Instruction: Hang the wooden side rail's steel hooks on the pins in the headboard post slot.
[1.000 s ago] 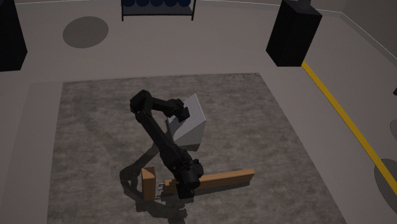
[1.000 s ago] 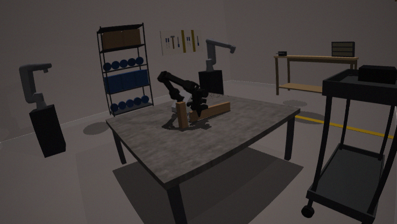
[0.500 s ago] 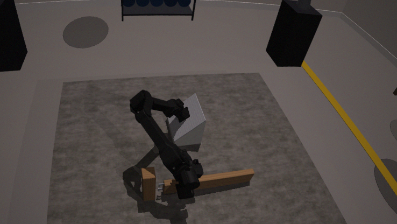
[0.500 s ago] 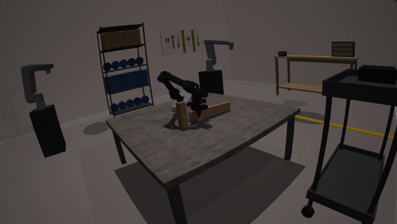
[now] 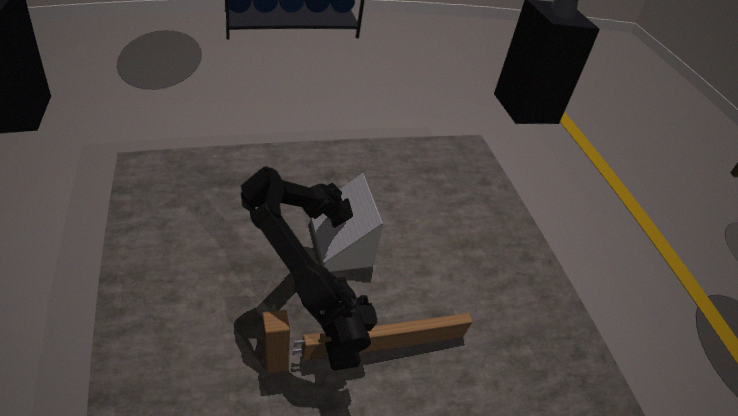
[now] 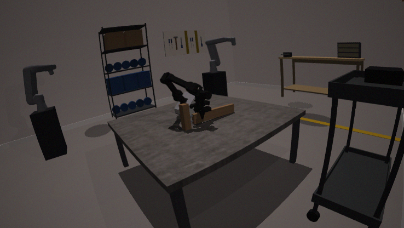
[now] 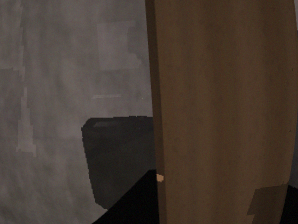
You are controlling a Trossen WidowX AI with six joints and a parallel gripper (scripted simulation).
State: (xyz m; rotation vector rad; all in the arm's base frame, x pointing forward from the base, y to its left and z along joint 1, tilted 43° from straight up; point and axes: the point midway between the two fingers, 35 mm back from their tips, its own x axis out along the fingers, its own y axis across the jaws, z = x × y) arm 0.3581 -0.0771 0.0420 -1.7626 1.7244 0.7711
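Right now the wooden headboard post is 130 mm to the right of my gripper tip and 40 mm above it.
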